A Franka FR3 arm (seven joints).
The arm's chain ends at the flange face. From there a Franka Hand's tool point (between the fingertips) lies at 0.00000 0.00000 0.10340 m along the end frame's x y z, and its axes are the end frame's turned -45 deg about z.
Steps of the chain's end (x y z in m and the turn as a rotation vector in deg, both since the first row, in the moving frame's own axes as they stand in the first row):
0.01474 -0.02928 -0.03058 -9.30 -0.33 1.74
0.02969 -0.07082 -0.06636 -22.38 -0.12 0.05
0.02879 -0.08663 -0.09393 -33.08 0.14 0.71
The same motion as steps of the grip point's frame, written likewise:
0.01872 0.00093 -0.03194 -6.34 -6.81 1.74
0.04307 -0.00141 -0.07415 -15.74 -15.91 0.05
0.04162 -0.00108 -0.11069 -23.49 -23.29 0.71

